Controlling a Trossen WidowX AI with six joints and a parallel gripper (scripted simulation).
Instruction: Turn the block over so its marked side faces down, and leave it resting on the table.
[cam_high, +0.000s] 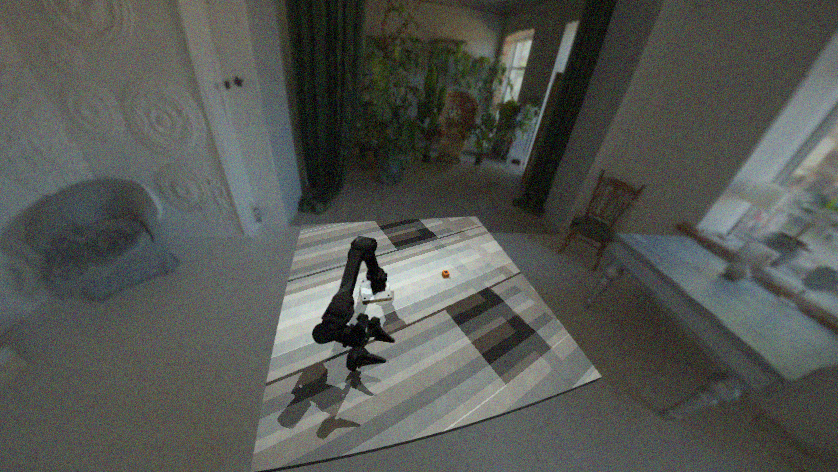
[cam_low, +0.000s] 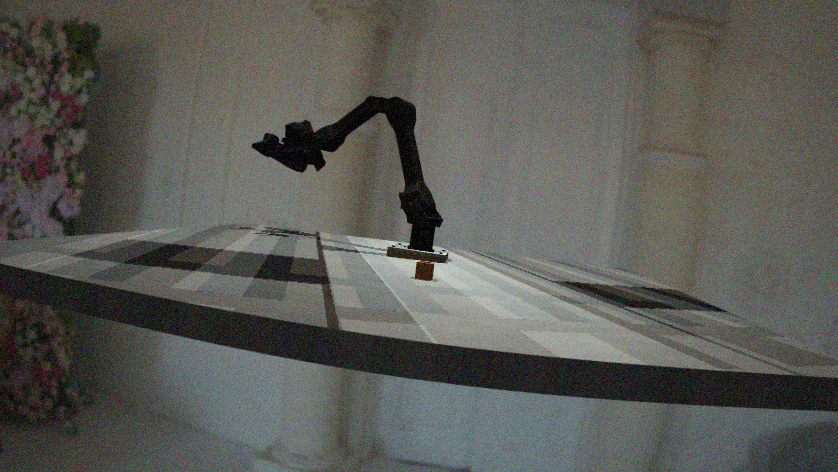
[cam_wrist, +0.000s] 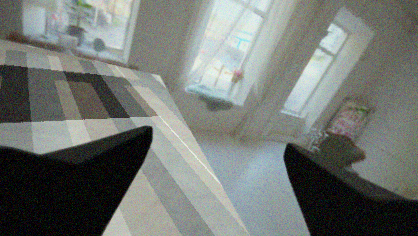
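My gripper tip is 45 cm to the right of the small orange block, 45 cm short of it and 21 cm above it.
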